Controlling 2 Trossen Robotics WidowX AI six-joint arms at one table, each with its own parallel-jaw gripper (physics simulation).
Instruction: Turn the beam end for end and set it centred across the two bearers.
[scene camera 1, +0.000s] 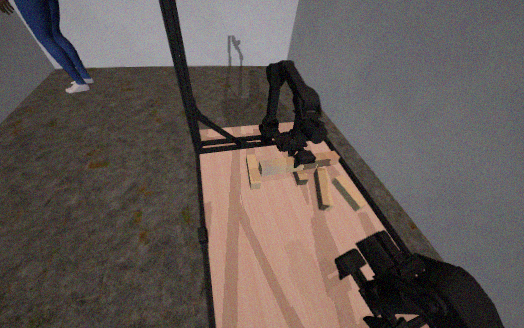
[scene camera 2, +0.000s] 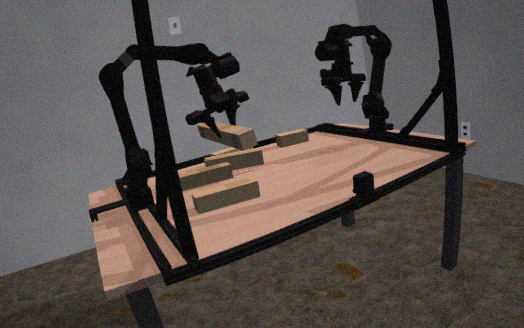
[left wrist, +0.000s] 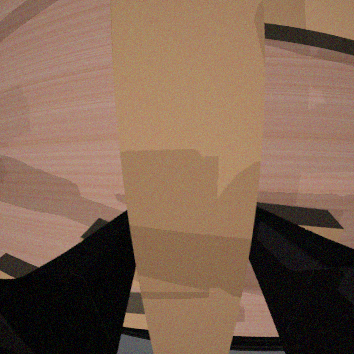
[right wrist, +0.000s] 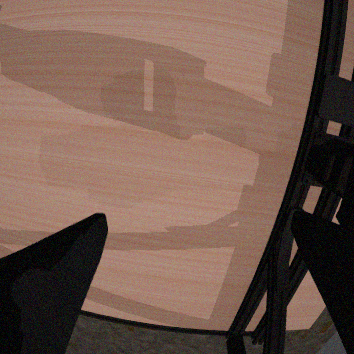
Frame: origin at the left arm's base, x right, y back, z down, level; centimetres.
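Where they show: left gripper, fingertip midpoint: (scene camera 1: 292, 164) (left wrist: 188, 214); right gripper, fingertip midpoint: (scene camera 1: 352, 297) (scene camera 2: 346, 103) (right wrist: 201, 222); left arm's base, link origin: (scene camera 1: 265, 139) (scene camera 2: 141, 206); right arm's base, link origin: (scene camera 2: 378, 133) (right wrist: 329, 161).
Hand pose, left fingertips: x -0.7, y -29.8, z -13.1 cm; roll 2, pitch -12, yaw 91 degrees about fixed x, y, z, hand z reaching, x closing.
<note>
Things, the pixels of their top centre, and the offset from my left fingertips. Level surfaces: height alone.
- tan beam, top centre: (left wrist: 182, 310) (scene camera 2: 221, 125) (scene camera 1: 301, 158) dz -2.6, dx -3.4, dy +0.0 cm
- shorter-looking block, top centre: (left wrist: 12, 283) (scene camera 2: 291, 132) dz +10.3, dx -26.1, dy -38.4 cm
- table, surface height: dz +14.9 cm
The tan beam (scene camera 1: 276, 167) (scene camera 2: 230, 135) (left wrist: 187, 100) is raised above the table, its far portion running out of the left wrist view. My left gripper (scene camera 1: 301, 166) (scene camera 2: 227, 129) (left wrist: 188, 214) is shut on it. Below are several similar wooden blocks: one at the left (scene camera 1: 254, 172) (scene camera 2: 227, 196), one partly hidden under the beam (scene camera 1: 301, 179) (scene camera 2: 205, 176), and one farther right (scene camera 1: 323, 190) (scene camera 2: 236, 158). Which two are the bearers I cannot tell. The beam's end markings do not show clearly. My right gripper (scene camera 2: 347, 102) (right wrist: 201, 222) is open, empty and high above the table.
Another block (scene camera 1: 348, 192) lies near the right table edge in scene camera 1. A shorter-looking block (scene camera 2: 293, 137) lies at the back in scene camera 2. Black rails and uprights frame the table (scene camera 1: 265, 240) (scene camera 2: 320, 165). A small black box (scene camera 2: 363, 183) sits on the front rail.
</note>
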